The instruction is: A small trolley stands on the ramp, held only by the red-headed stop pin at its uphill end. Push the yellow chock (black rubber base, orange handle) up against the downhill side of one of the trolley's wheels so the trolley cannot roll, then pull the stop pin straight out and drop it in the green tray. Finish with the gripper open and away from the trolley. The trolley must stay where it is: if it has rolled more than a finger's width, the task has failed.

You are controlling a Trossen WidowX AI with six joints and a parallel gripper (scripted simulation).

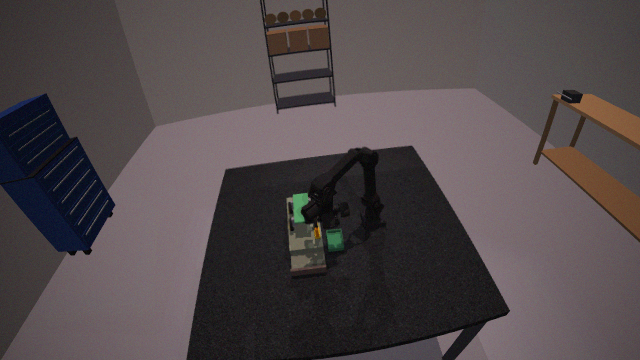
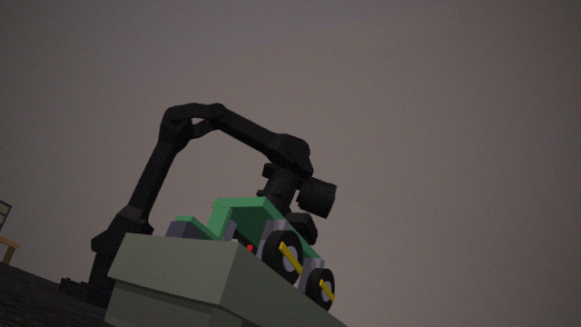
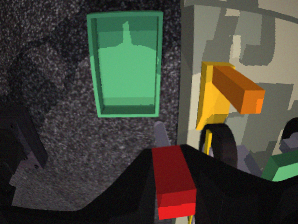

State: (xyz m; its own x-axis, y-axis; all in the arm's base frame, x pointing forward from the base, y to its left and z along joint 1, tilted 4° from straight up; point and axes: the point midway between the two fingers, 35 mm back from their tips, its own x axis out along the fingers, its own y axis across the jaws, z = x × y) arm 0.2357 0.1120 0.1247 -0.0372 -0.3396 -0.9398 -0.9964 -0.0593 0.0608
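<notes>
The red-headed stop pin lies right at my gripper tip. Also, from my gripper tip: yellow chock (50 mm ahead, 50 mm below); then green trolley (100 mm ahead, 100 mm to the right, 20 mm below); then green tray (30 mm behind, 140 mm below).
</notes>
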